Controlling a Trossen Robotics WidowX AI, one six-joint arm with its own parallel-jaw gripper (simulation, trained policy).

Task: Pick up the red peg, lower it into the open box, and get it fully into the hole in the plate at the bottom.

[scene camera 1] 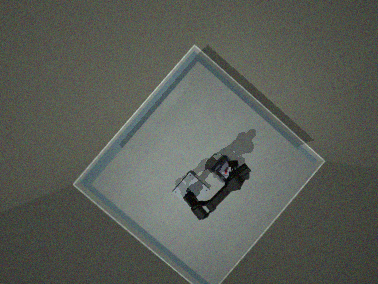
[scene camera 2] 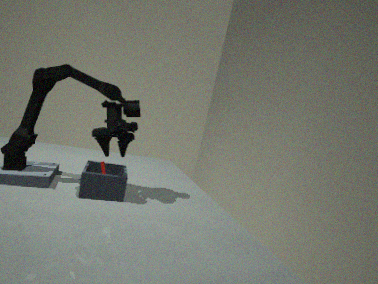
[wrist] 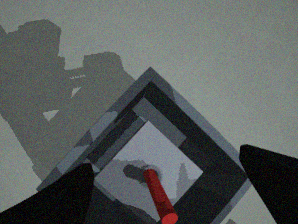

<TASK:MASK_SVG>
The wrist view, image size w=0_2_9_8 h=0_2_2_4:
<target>gripper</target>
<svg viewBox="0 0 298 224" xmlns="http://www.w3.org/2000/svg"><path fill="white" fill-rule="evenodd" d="M92 165L89 163L78 165L78 168L73 169L67 176L64 175L60 180L56 180L55 183L48 185L47 188L43 188L40 192L35 193L35 196L32 194L27 200L20 201L19 204L5 209L4 212L0 213L0 224L84 224L86 214L88 214L90 197L92 197L94 176ZM241 145L239 147L239 161L241 161L243 171L246 172L251 184L254 185L255 192L258 192L261 200L265 202L271 216L277 221L275 224L298 224L297 157L279 155L277 152L267 151L267 149L255 147L255 145Z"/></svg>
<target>grey box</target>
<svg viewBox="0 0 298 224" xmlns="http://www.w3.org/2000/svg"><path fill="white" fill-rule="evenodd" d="M94 180L84 224L146 224L141 217L130 212L117 197L112 196L104 186ZM36 188L37 192L40 192L82 164L92 165L93 176L96 176L104 164L116 155L118 148L122 147L145 121L150 121L202 171L196 183L173 205L178 216L176 224L221 224L223 218L249 190L251 181L243 171L239 152L235 151L233 145L227 143L220 131L213 128L176 88L150 67L110 105L108 111Z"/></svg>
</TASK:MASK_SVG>
